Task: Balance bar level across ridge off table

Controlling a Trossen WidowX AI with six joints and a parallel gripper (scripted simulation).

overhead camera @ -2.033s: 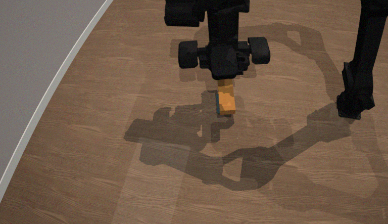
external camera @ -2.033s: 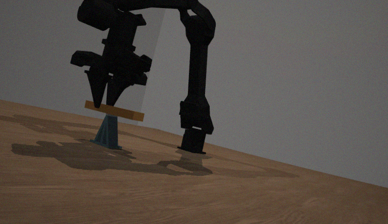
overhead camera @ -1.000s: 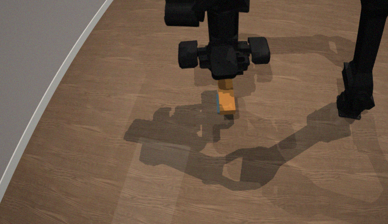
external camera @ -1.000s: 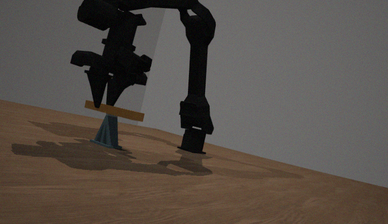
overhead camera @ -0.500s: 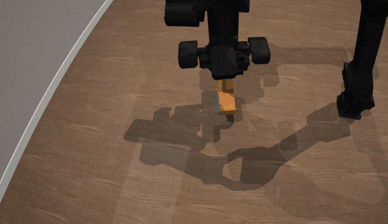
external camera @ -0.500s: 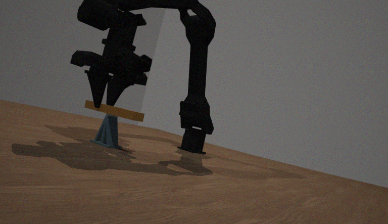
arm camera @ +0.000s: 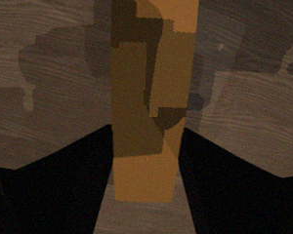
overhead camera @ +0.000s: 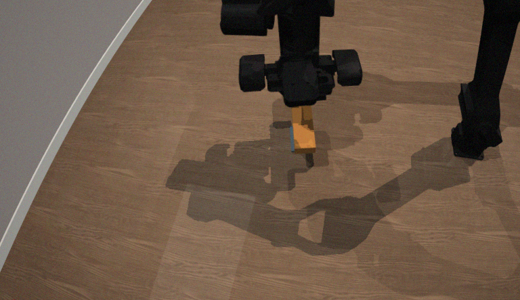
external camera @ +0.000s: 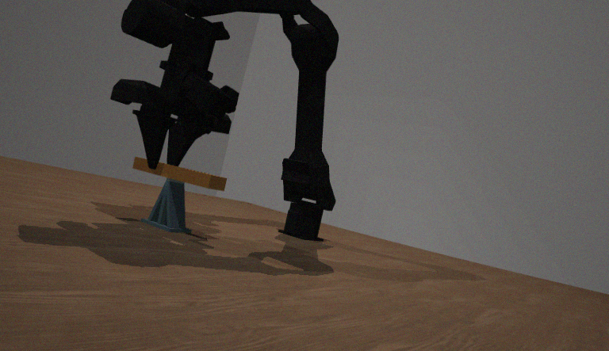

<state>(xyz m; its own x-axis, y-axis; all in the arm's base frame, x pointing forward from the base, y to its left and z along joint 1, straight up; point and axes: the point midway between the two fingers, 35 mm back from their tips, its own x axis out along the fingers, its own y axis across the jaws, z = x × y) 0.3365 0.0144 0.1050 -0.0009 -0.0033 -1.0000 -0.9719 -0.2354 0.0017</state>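
My gripper tip is 10 mm past the orange bar and 30 mm to the right of it. From my gripper tip the other things lie so: green object 400 mm ahead, 510 mm to the right, 50 mm below.
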